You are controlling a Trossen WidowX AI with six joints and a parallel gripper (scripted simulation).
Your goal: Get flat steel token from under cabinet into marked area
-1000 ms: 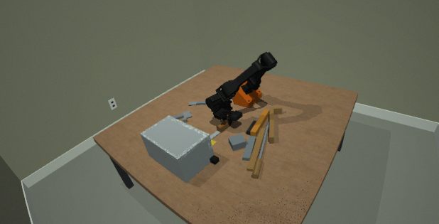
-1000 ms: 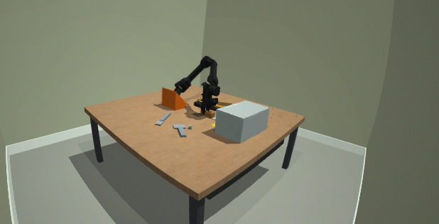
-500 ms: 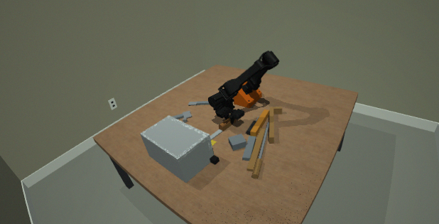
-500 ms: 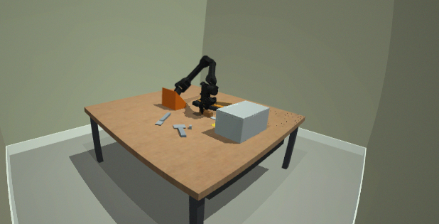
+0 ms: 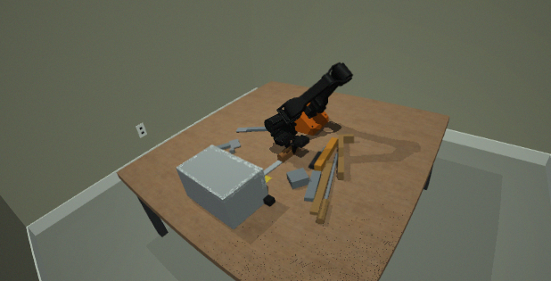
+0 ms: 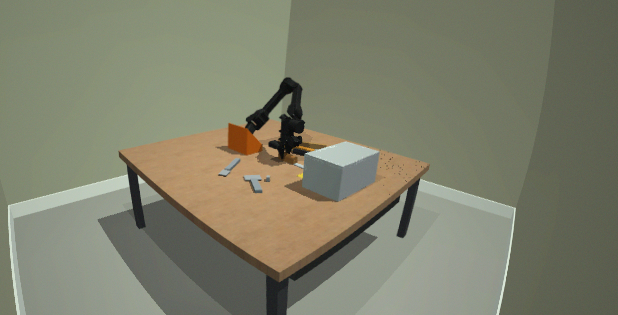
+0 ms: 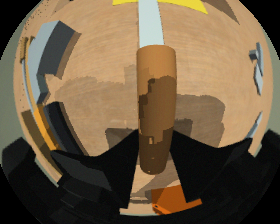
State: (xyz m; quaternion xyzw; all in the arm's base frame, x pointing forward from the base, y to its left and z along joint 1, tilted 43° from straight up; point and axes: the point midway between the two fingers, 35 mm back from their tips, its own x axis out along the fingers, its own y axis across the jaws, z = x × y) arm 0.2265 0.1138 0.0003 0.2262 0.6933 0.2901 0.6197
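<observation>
The orange bar is 150 mm to the left of my gripper tip, 80 mm behind it and 10 mm above it. From my gripper tip the other things lie so: grey block (160 mm to the left, 120 mm ahead, 10 mm above); wooden stick (260 mm to the left, 90 mm ahead); grey t-piece (310 mm to the right, 160 mm ahead).
</observation>
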